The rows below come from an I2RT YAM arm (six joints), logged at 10 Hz.
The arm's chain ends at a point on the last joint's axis. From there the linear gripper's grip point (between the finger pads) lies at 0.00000 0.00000 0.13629 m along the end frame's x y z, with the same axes.
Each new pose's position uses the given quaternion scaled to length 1; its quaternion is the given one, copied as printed.
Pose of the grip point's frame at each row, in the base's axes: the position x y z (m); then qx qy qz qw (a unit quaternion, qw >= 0):
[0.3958 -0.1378 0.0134 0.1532 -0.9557 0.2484 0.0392]
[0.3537 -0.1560 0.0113 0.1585 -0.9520 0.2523 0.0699]
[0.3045 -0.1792 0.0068 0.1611 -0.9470 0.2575 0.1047]
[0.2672 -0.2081 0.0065 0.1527 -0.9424 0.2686 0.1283]
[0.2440 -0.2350 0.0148 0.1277 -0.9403 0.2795 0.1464]
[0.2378 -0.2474 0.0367 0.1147 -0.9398 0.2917 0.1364]
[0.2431 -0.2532 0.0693 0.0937 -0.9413 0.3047 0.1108]
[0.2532 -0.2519 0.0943 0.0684 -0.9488 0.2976 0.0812]
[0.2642 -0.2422 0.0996 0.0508 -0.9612 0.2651 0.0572]
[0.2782 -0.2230 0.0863 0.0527 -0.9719 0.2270 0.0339]
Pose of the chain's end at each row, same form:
[0.3956 -0.0715 0.1325 0.1532 -0.9557 0.2484 0.0392]
[0.3609 -0.0875 0.1289 0.1585 -0.9520 0.2523 0.0699]
[0.3202 -0.1081 0.1220 0.1611 -0.9470 0.2575 0.1047]
[0.2890 -0.1338 0.1186 0.1527 -0.9424 0.2686 0.1283]
[0.2718 -0.1583 0.1240 0.1277 -0.9403 0.2795 0.1464]
[0.2636 -0.1684 0.1447 0.1147 -0.9398 0.2917 0.1364]
[0.2637 -0.1722 0.1769 0.0937 -0.9413 0.3047 0.1108]
[0.2687 -0.1734 0.2047 0.0684 -0.9488 0.2976 0.0812]
[0.2755 -0.1720 0.2158 0.0508 -0.9612 0.2651 0.0572]
[0.2839 -0.1624 0.2082 0.0527 -0.9719 0.2270 0.0339]

